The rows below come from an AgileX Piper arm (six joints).
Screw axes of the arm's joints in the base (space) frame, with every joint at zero. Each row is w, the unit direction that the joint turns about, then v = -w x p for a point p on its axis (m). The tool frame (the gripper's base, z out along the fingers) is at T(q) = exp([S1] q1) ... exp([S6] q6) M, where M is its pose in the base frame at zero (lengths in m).
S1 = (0, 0, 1, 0.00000, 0.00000, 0.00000)
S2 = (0, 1, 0, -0.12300, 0.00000, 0.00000)
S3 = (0, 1, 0, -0.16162, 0.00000, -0.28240)
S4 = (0.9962, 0, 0.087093, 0.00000, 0.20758, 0.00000)
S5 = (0, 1, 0, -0.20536, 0.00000, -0.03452)
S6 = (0.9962, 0, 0.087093, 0.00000, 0.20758, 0.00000)
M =
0.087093 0 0.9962 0.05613
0 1 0 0.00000
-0.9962 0 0.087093 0.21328
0 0 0 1
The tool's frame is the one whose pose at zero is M.
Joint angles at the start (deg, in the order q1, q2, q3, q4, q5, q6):
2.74 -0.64 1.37 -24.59 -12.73 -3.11
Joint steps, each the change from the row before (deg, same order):
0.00 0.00 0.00 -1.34 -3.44 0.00
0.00 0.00 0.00 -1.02 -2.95 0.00
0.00 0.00 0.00 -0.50 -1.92 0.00
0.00 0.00 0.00 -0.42 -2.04 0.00
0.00 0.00 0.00 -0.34 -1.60 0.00
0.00 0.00 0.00 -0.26 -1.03 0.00
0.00 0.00 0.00 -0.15 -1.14 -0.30
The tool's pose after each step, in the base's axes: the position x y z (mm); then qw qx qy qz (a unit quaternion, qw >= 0). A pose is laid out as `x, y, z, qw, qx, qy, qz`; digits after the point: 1 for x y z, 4 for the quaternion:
50.5, 13.5, 228.3, 0.7999, -0.2024, 0.5463, -0.1439
48.7, 15.9, 231.9, 0.8123, -0.2117, 0.5239, -0.1447
47.4, 17.3, 234.3, 0.8202, -0.2167, 0.5094, -0.1442
45.9, 18.9, 236.7, 0.8286, -0.2213, 0.4940, -0.1428
44.7, 20.1, 238.6, 0.8350, -0.2250, 0.4818, -0.1418
43.8, 20.9, 239.7, 0.8389, -0.2277, 0.4738, -0.1412
42.9, 21.8, 241.1, 0.8430, -0.2309, 0.4646, -0.1421

